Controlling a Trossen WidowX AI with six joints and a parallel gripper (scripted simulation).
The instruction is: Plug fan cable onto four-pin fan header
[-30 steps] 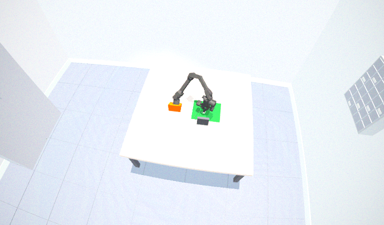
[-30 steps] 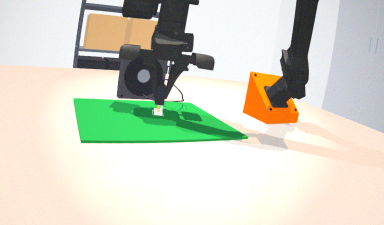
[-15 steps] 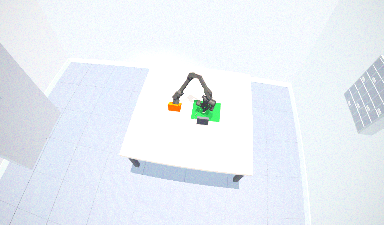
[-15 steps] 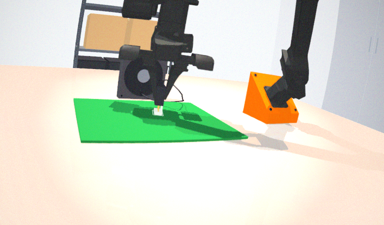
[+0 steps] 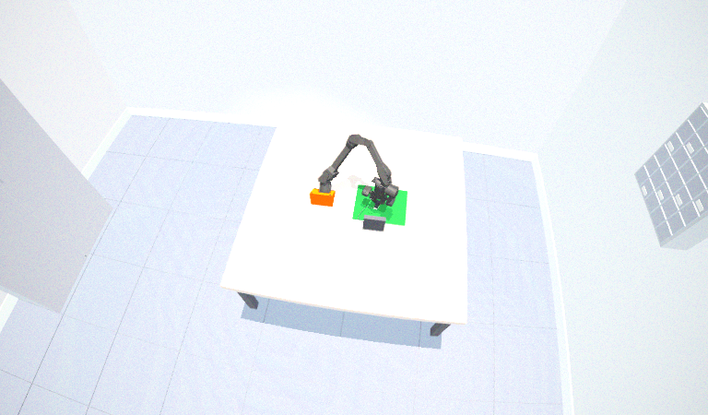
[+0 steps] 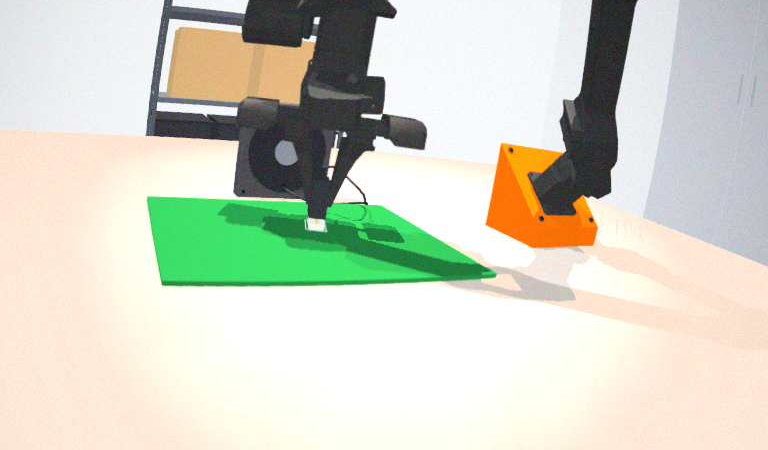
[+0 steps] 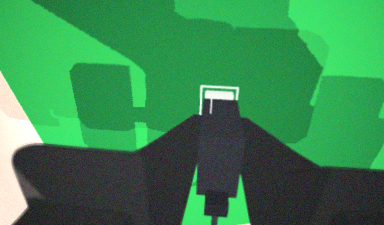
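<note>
The dark plug lies 10 mm to the right of my gripper tip and 10 mm above it. The rest, counted from my gripper tip: dark fan: 140 mm to the right, 30 mm above, 10 mm behind; then green board: 40 mm below, 20 mm to the left, 20 mm ahead.
</note>
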